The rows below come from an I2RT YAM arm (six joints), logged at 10 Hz.
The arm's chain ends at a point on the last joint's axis. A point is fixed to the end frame.
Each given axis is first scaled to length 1.
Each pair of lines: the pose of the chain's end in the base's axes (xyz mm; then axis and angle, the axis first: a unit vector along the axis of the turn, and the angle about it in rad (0 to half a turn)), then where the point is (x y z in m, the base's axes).
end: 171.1 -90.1 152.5 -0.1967 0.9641 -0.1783 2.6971
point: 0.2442 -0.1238 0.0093
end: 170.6 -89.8 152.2 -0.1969 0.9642 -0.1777 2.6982
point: 0.2435 -0.1234 0.0088
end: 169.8 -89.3 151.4 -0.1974 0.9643 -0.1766 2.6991
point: 0.2425 -0.1226 0.0079
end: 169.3 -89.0 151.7 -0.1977 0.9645 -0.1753 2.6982
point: 0.2421 -0.1218 0.0081
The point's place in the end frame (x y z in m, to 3 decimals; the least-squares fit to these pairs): 0.004 0.009 0.164
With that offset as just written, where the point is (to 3 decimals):
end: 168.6 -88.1 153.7 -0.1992 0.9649 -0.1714 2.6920
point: 0.242 -0.119 0.010
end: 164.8 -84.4 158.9 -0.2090 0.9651 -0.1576 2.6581
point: 0.243 -0.109 0.016
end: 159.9 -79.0 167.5 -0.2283 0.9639 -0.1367 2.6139
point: 0.243 -0.095 0.027
